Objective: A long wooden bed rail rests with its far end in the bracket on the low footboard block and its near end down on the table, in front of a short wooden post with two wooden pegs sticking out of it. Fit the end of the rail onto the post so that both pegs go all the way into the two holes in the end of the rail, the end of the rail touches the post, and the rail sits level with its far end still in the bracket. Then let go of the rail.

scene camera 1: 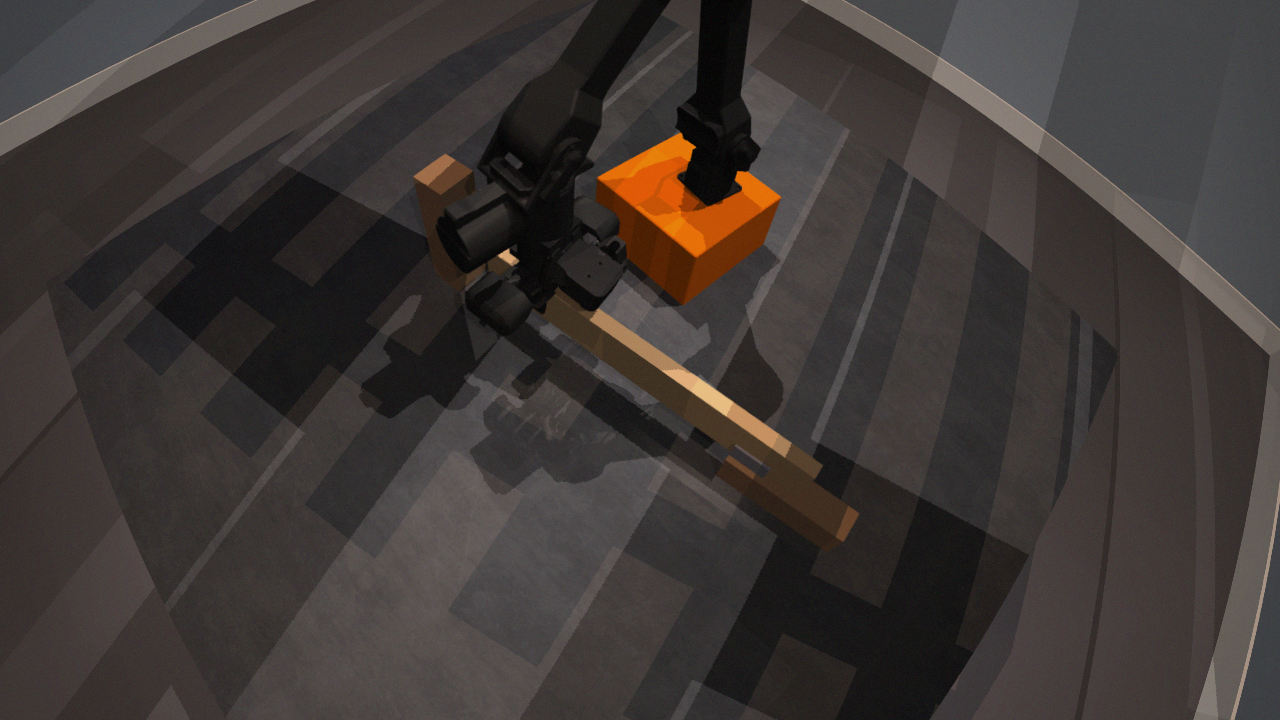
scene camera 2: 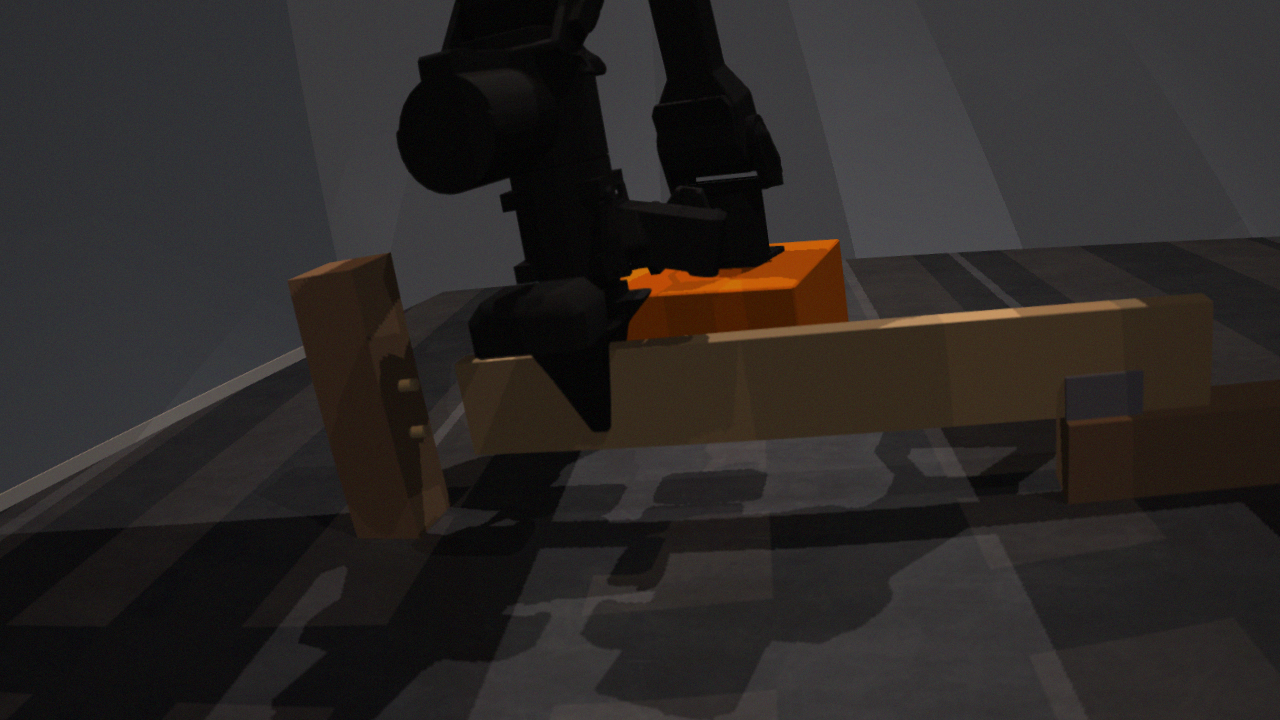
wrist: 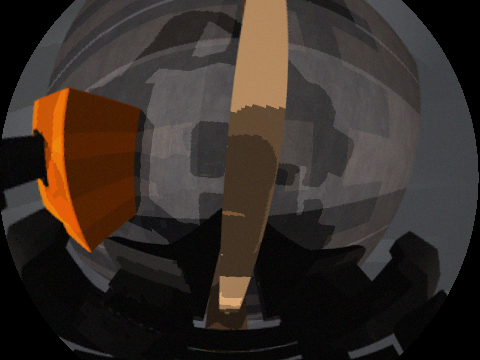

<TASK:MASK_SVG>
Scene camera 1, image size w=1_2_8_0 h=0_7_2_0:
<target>gripper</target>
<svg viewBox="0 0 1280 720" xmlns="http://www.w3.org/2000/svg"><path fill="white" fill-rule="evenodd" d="M615 212L585 195L576 197L574 199L573 218L568 226L556 233L547 235L526 231L525 238L509 248L509 254L519 259L519 263L513 265L501 277L494 271L490 271L480 278L465 292L467 309L501 336L511 336L528 319L532 308L543 315L546 309L546 302L556 294L554 290L558 286L561 291L578 302L583 309L595 311L615 288L622 275L628 269L627 262L624 261L627 256L626 243L617 236L620 222ZM582 236L588 232L592 236L597 237L597 239L589 244L583 240Z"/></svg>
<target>wooden rail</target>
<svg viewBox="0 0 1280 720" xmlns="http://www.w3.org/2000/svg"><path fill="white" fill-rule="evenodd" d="M532 308L539 316L551 322L570 338L690 424L695 425L696 428L730 452L734 445L737 444L746 450L747 453L759 459L766 466L769 466L771 469L765 476L794 497L817 478L823 466L599 308L595 311L583 309L578 302L561 291L559 286L554 290L556 294L546 302L546 309L543 315ZM519 259L510 255L510 249L507 249L487 262L489 272L494 271L501 277L513 265L518 264Z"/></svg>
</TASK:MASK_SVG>
